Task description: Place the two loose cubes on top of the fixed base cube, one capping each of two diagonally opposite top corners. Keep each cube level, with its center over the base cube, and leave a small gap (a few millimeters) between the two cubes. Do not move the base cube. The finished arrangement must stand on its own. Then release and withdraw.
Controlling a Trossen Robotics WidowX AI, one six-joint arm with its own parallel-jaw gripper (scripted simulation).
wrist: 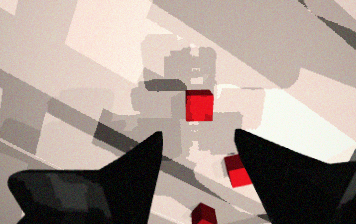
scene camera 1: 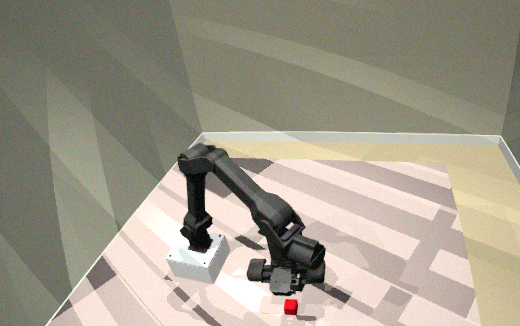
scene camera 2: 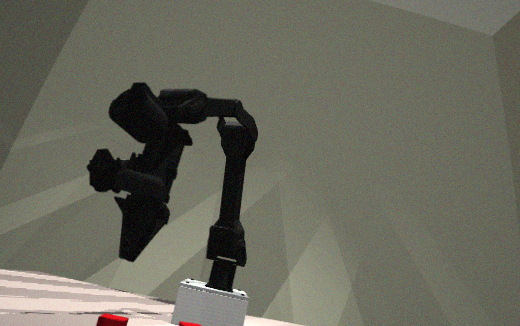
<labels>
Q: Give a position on a red cube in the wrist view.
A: At 199, 103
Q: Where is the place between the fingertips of the gripper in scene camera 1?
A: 290, 290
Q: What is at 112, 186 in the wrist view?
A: The gripper.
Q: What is the gripper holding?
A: Nothing.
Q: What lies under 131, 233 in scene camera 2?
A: The gripper.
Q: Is the gripper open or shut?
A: Open.
</labels>
